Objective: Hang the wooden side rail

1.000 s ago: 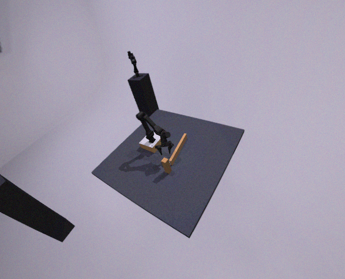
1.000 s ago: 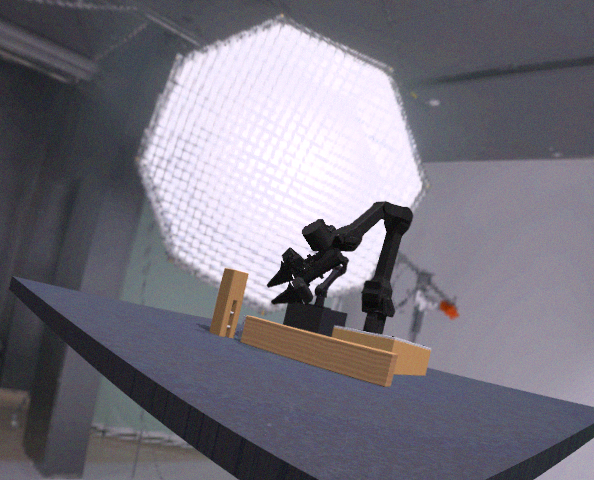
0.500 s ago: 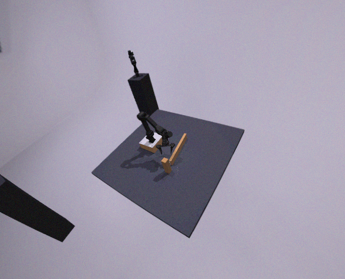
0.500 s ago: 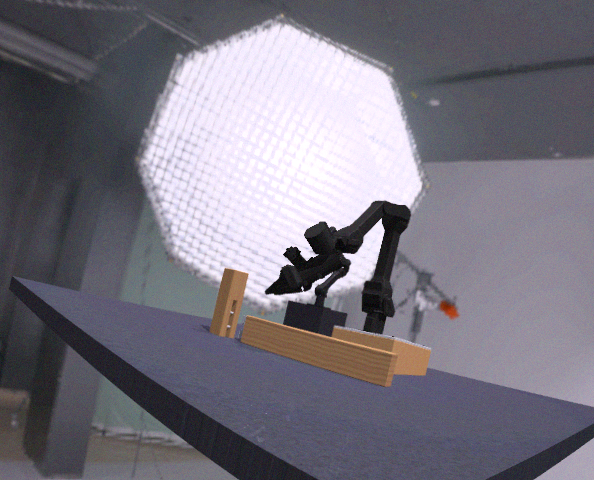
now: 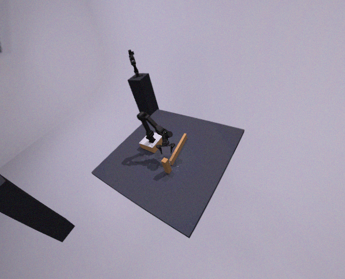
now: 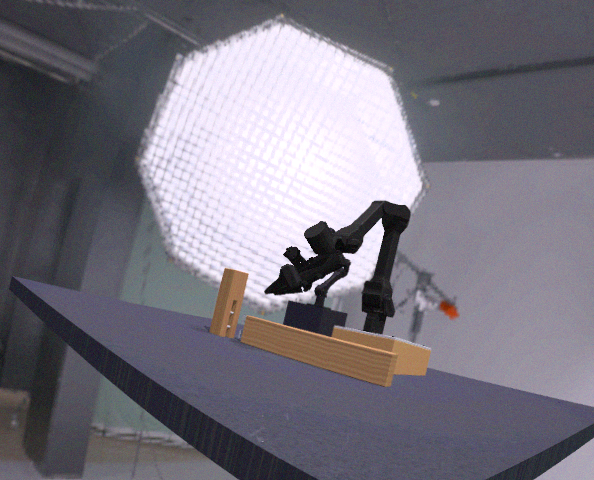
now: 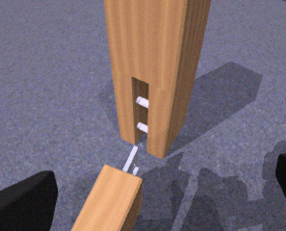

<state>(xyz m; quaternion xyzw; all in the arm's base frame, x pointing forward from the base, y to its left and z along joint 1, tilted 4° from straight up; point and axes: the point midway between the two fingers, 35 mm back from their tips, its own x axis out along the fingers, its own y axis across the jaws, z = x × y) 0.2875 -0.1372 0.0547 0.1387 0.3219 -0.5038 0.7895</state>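
The wooden headboard post is 9 cm to the right of my gripper tip, 6 cm below it and 4 cm ahead of it.
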